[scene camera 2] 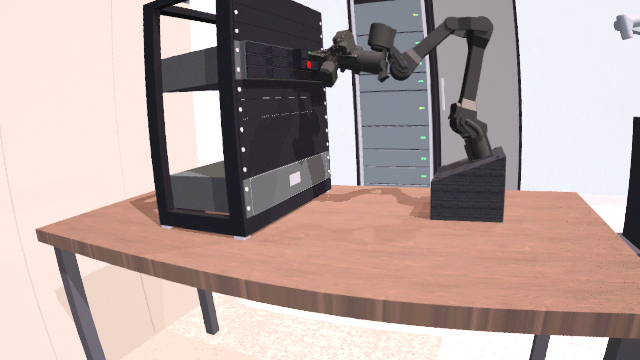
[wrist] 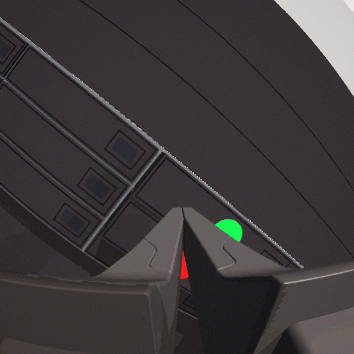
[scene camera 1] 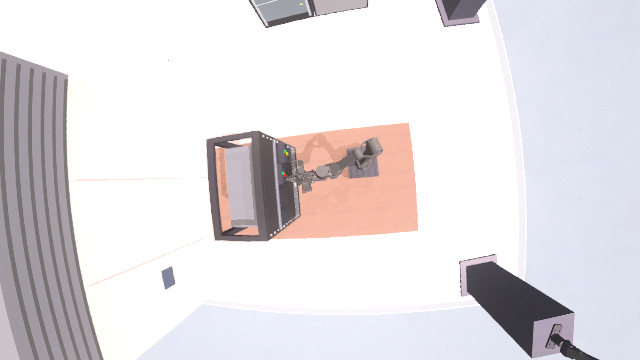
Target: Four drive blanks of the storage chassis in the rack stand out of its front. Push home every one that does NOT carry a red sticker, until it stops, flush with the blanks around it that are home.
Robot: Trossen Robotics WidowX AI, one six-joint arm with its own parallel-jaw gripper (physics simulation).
black rack: scene camera 2; wrist 249, 104; scene camera 1
same spot on black rack: [scene camera 2: 272, 165] = [scene camera 1: 294, 199]
